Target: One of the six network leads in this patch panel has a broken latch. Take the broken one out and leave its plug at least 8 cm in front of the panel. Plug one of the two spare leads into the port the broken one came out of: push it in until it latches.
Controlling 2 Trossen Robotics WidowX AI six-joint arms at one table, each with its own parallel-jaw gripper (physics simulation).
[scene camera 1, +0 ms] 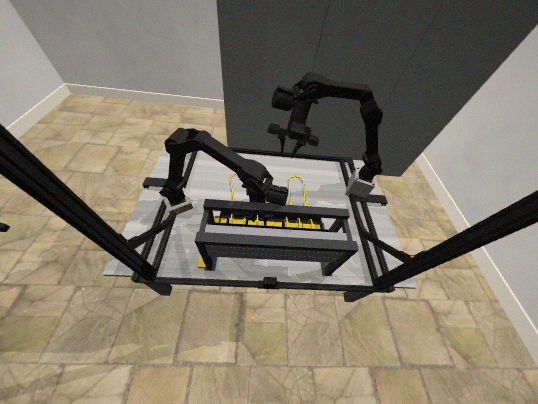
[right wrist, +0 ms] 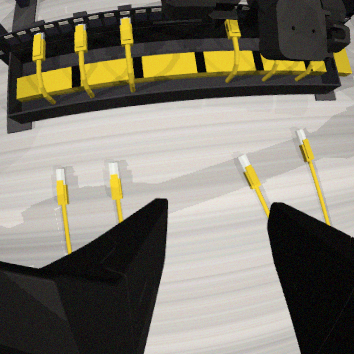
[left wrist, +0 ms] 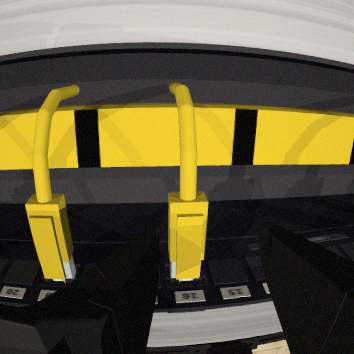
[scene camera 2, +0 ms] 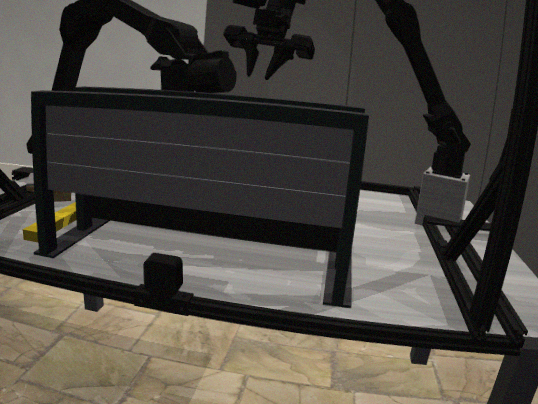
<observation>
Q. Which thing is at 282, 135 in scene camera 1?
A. My right gripper.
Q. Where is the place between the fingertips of my left gripper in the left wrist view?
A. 209, 236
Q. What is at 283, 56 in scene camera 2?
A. My right gripper.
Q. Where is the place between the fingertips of my left gripper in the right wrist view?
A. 229, 25
</observation>
